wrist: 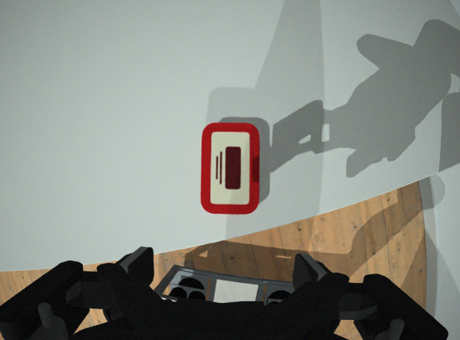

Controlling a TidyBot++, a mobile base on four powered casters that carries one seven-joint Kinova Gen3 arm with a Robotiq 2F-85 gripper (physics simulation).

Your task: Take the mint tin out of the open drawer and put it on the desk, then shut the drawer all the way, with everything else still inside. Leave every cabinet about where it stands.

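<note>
The mint tin [205, 167], red with a cream label and dark red marks, lies flat on the pale desk [100, 125], label up, a little in from the desk's edge. My gripper [223, 267] is open and empty, at the bottom of the wrist view. Its two fingers stand wide apart, clear of the tin, which shows above them in the picture. The open drawer does not show clearly in the wrist view.
The desk's edge runs slanting below the tin, with wooden floor [390, 220] beyond it. A grey-framed object [235, 281] with dark round parts shows between the fingers, partly hidden. A pale surface [450, 225] stands at the right edge. The arm's shadow falls across the desk.
</note>
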